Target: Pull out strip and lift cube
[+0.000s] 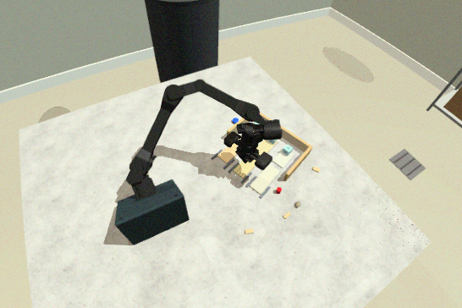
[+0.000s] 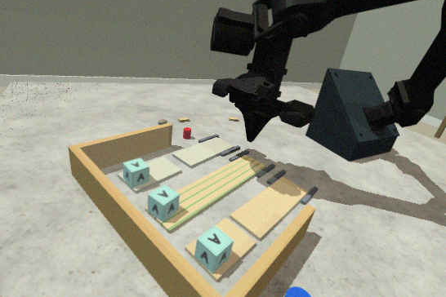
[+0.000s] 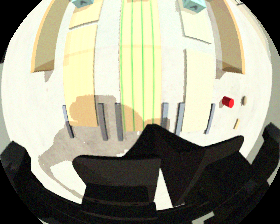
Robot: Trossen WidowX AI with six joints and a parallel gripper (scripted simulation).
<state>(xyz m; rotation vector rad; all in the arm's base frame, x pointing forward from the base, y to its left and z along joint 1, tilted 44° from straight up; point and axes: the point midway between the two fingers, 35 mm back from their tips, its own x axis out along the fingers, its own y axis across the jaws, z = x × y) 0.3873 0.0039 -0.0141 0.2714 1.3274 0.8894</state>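
The striped strip lies 8 cm ahead of my gripper tip, 6 cm below it and 4 cm to the left of it. Round my gripper tip: pebble (22 cm to the right, 11 cm ahead, 5 cm below); then red cylinder (14 cm to the right, 8 cm ahead, 5 cm below); then blue disc (25 cm to the left, 9 cm ahead, 5 cm below).
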